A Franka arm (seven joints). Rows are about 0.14 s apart.
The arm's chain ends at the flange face. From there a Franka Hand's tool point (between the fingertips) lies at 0.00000 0.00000 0.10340 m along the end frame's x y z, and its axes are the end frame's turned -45 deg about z.
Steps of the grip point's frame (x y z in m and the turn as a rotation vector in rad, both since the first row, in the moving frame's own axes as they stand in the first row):
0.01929 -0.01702 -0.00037 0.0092 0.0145 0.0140
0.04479 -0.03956 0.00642 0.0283 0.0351 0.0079
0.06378 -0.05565 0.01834 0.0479 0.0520 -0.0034
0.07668 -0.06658 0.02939 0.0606 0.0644 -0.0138
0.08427 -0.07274 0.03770 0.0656 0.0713 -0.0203
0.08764 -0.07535 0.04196 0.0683 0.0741 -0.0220
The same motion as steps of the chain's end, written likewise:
0.00121 -0.02395 -0.00035 0.0168 0.0037 0.0140
0.00318 -0.05501 0.00653 0.0448 0.0048 0.0079
0.00546 -0.07715 0.01860 0.0706 0.0029 -0.0034
0.00693 -0.09217 0.02979 0.0884 0.0027 -0.0138
0.00784 -0.10103 0.03818 0.0968 0.0040 -0.0203
0.00838 -0.10485 0.04248 0.1007 0.0041 -0.0220

